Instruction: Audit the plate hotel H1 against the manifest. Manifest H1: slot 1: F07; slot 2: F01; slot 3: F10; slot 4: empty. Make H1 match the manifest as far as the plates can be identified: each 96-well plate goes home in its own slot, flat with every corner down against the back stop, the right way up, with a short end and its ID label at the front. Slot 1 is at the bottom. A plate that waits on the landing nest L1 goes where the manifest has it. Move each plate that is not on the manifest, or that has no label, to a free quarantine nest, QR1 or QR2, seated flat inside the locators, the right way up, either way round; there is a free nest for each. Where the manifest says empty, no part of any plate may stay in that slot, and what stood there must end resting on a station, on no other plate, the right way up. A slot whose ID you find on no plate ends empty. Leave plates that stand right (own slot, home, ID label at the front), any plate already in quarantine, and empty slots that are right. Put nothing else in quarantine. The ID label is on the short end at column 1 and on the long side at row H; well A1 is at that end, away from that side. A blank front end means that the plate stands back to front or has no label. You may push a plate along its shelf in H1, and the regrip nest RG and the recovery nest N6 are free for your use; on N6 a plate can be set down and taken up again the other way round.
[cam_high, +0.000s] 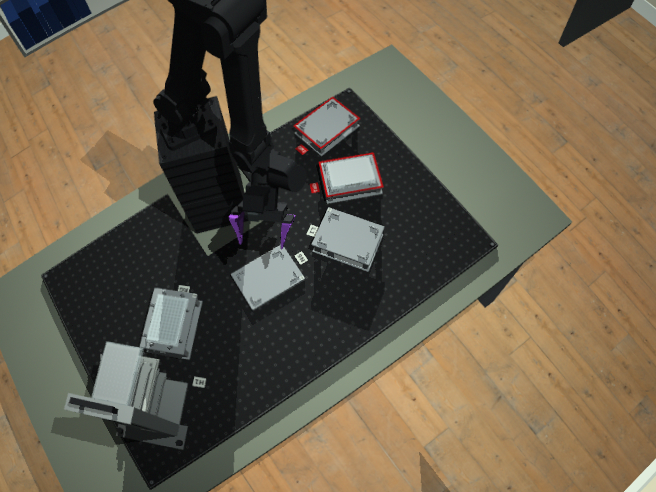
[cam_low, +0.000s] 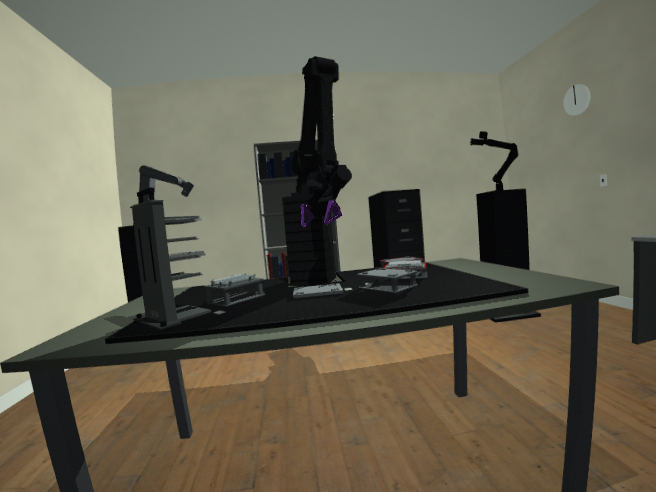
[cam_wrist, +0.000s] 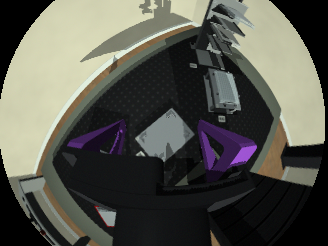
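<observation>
Right now my hand is 290 mm to the left of the regrip nest RG, 180 mm above it and 10 mm past it. The rest, counted from my hand: N6 tag: 230 mm below, 90 mm to the left, 20 mm behind; recovery nest N6: 230 mm below, 10 mm to the right, 10 mm behind; landing nest L1: 230 mm to the left, 190 mm below.
</observation>
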